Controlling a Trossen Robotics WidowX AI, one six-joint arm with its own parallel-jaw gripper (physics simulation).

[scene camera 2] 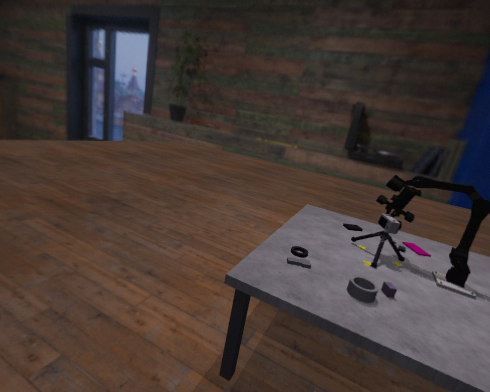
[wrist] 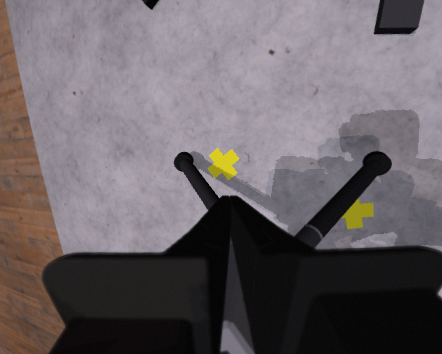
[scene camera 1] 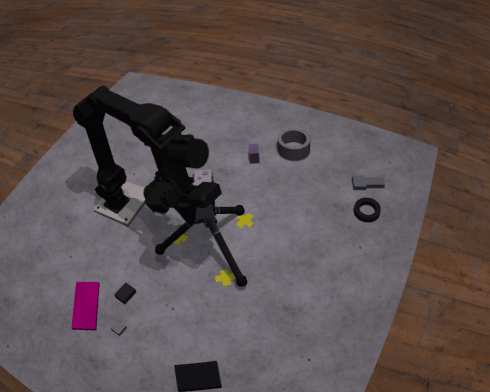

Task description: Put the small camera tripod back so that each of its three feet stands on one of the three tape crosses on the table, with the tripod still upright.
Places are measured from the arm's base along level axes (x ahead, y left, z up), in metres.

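Pixels of known places: gripper, fingertip midpoint: [wrist: 229,203] [scene camera 1: 191,224]; arm's base, link origin: [scene camera 2: 454,282] [scene camera 1: 116,202].
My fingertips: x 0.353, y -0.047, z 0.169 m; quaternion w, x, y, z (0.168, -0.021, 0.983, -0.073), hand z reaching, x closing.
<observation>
Ahead of a thing's pixels: the offset from my fingertips to its middle. "pt": to the spot under its first point.
The black tripod [scene camera 1: 227,252] [scene camera 2: 380,249] [wrist: 345,197] stands upright with a pale camera [scene camera 1: 203,176] [scene camera 2: 390,224] on top. In scene view 1, its feet are beside the yellow crosses: the right foot {pt dy +0.201, dx -0.020, dz -0.158 m} [scene camera 1: 239,210] is just behind one cross {dy +0.196, dx -0.001, dz -0.181 m} [scene camera 1: 245,220], the front foot {pt dy +0.006, dx +0.116, dz -0.144 m} [scene camera 1: 241,281] is right of another {dy +0.014, dx +0.061, dz -0.181 m} [scene camera 1: 225,277] [wrist: 223,163], and the left foot {pt dy -0.015, dx -0.123, dz -0.161 m} [scene camera 1: 160,249] is left of the third [scene camera 1: 179,238] [wrist: 358,214]. My gripper [scene camera 1: 209,201] [wrist: 229,203] is shut and empty, at the tripod's head. In the wrist view, its fingers hide most of the camera and the tripod's hub.
A grey round holder {dy +0.507, dx -0.025, dz -0.158 m} [scene camera 1: 294,153] [scene camera 2: 362,293] and purple block {dy +0.413, dx -0.109, dz -0.162 m} [scene camera 1: 254,153] [scene camera 2: 389,289] stand behind the tripod in scene view 1. A black ring {dy +0.392, dx +0.279, dz -0.174 m} [scene camera 1: 367,219] and grey piece {dy +0.493, dx +0.240, dz -0.174 m} [scene camera 1: 367,182] lie right. A magenta pad {dy -0.276, dx -0.192, dz -0.178 m} [scene camera 1: 86,305], dark block {dy -0.176, dx -0.122, dz -0.174 m} [scene camera 1: 125,293] and black slab {dy -0.262, dx +0.171, dz -0.174 m} [scene camera 1: 197,376] lie in front.
</observation>
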